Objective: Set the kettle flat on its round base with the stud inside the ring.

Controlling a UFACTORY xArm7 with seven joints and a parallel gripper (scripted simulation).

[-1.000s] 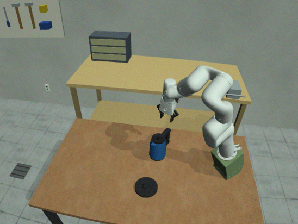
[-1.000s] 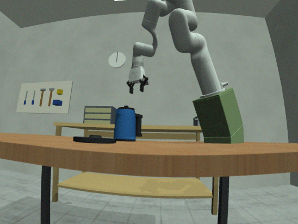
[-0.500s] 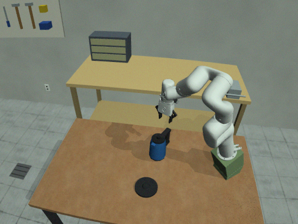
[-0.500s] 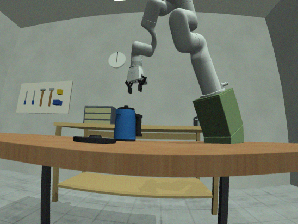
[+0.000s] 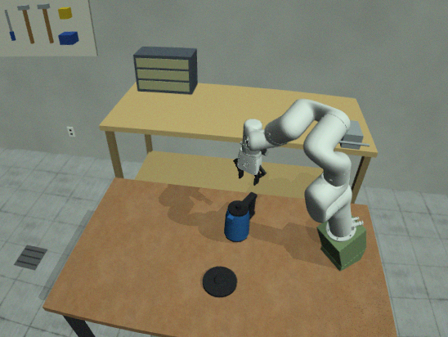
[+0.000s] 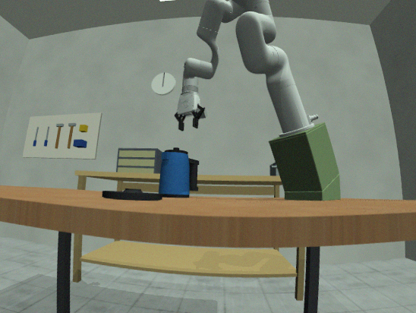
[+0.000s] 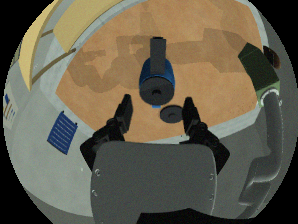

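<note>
Right now my hand is 2 cm short of the blue kettle, 3 cm to the right of it and 21 cm above it. From my hand the other things lie so: round black base: 11 cm ahead, 34 cm to the left, 30 cm below.
</note>
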